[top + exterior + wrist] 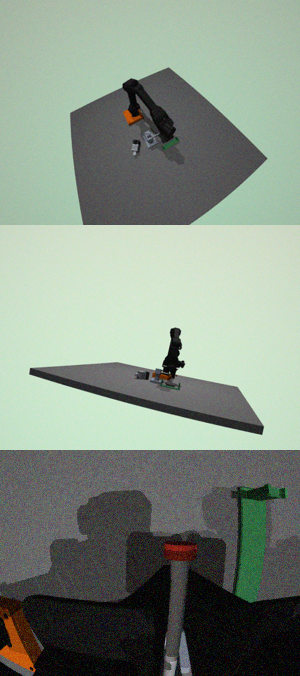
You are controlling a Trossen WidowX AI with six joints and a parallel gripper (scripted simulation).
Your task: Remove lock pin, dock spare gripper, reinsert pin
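The green rest lies 90 mm ahead of my gripper tip, 20 mm to the left of it and 30 mm below it. Round my gripper tip: grey mount (10 mm ahead, 120 mm to the right); spare gripper (40 mm ahead, 240 mm to the right, 30 mm below).
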